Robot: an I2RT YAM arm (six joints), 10 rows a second.
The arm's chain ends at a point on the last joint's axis. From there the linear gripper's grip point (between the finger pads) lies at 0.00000 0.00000 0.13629 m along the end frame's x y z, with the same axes.
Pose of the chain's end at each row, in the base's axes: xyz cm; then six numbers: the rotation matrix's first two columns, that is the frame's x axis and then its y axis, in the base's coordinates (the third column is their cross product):
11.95 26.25 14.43 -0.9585 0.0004 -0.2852 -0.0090 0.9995 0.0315
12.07 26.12 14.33 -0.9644 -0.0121 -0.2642 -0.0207 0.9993 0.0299
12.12 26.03 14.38 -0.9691 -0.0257 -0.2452 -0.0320 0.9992 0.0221
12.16 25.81 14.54 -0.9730 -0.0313 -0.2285 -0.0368 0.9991 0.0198
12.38 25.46 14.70 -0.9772 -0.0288 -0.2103 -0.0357 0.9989 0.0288
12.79 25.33 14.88 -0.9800 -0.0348 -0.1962 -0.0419 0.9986 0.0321
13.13 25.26 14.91 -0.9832 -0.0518 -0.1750 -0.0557 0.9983 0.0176
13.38 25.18 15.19 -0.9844 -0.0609 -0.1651 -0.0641 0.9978 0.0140
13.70 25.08 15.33 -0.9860 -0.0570 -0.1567 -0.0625 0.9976 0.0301
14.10 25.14 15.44 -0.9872 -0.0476 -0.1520 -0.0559 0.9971 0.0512
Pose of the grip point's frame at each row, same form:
15.84 26.70 1.37 -0.9585 0.0004 -0.2852 -0.0090 0.9995 0.0315
15.66 26.59 1.19 -0.9644 -0.0121 -0.2642 -0.0207 0.9993 0.0299
15.45 26.43 1.17 -0.9691 -0.0257 -0.2452 -0.0320 0.9992 0.0221
15.26 26.19 1.28 -0.9730 -0.0313 -0.2285 -0.0368 0.9991 0.0198
15.23 25.95 1.38 -0.9772 -0.0288 -0.2103 -0.0357 0.9989 0.0288
15.45 25.87 1.52 -0.9800 -0.0348 -0.1962 -0.0419 0.9986 0.0321
15.50 25.63 1.49 -0.9832 -0.0518 -0.1750 -0.0557 0.9983 0.0176
15.61 25.51 1.75 -0.9844 -0.0609 -0.1651 -0.0641 0.9978 0.0140
15.81 25.62 1.88 -0.9860 -0.0570 -0.1567 -0.0625 0.9976 0.0301
16.13 25.94 1.99 -0.9872 -0.0476 -0.1520 -0.0559 0.9971 0.0512

